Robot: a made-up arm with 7 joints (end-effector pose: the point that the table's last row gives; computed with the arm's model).
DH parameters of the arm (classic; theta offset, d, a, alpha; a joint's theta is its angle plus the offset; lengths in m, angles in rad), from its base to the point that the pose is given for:
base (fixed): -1.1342 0 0.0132 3.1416
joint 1: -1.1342 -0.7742 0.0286 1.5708
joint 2: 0 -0.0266 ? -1.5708
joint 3: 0 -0.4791 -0.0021 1.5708
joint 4: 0 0.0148 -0.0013 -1.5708
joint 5: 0 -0.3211 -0.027 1.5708
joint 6: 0 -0.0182 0.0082 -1.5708
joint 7: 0.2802 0 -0.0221 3.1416
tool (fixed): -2.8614 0.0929 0 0
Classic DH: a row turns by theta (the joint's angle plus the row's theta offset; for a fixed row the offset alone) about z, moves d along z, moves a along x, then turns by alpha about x.
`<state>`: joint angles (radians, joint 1 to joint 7).
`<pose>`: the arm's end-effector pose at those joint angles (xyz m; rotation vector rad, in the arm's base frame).
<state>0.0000 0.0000 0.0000 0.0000 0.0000 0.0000 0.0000</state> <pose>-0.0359 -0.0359 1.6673 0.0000 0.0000 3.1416</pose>
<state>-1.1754 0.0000 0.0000 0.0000 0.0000 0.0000 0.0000</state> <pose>0.0117 -0.0594 1.6673 0.0000 0.0000 -1.9662</pose>
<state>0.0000 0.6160 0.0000 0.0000 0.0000 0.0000 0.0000</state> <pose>0.4930 -0.0359 1.5436 0.9524 0.0000 2.9938</pose>
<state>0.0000 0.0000 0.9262 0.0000 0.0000 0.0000 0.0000</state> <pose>-0.0164 -0.0022 1.6673 0.0000 0.0000 2.2154</pose>
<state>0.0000 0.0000 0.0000 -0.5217 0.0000 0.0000 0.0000</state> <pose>-0.2367 -0.0359 1.5916 -0.8102 0.0000 3.0353</pose>
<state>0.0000 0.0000 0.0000 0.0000 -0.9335 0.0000 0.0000</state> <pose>-0.0099 -0.0631 1.6673 0.0000 0.0000 -2.2081</pose>
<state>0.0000 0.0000 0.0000 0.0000 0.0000 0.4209 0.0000</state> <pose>0.0032 -0.0359 1.6645 0.6563 0.0000 3.0723</pose>
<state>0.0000 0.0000 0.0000 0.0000 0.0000 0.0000 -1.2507</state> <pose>-0.0271 -0.0602 1.6673 0.0000 0.0000 -1.8909</pose>
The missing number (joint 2, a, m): -0.0266
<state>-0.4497 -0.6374 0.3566 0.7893 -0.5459 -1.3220 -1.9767</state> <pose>-0.2231 -0.3093 1.4808 1.1797 -0.5644 -0.5568</pose>
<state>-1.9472 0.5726 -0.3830 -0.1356 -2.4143 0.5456 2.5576</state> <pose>-0.1311 0.3529 1.5612 0.1505 -0.0394 -0.9386</pose>
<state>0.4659 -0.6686 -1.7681 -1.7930 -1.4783 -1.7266 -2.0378</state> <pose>-0.2528 -0.2382 1.2045 -1.3301 0.3098 -2.4268</pose>
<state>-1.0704 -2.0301 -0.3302 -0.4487 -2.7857 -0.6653 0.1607</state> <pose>-0.2737 -0.6574 0.2933 1.1276 -1.4755 0.8054</pose>
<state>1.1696 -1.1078 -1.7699 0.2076 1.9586 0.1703 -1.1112</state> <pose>-0.2892 0.7359 1.0986 -0.5036 1.2594 2.4733</pose>
